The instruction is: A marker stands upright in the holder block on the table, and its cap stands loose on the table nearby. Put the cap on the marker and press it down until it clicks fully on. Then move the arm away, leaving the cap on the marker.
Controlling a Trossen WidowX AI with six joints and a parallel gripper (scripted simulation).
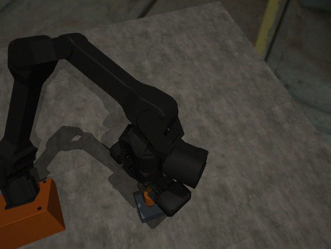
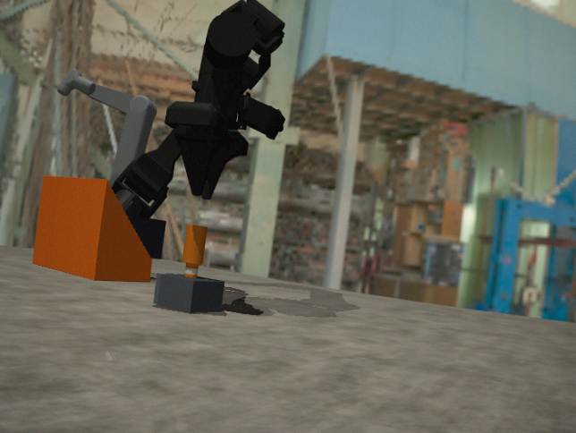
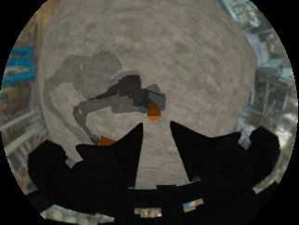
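My gripper tip is now 60 mm above the orange cap. From my gripper tip the other things lie so: holder block 120 mm below; then pale band 90 mm below.
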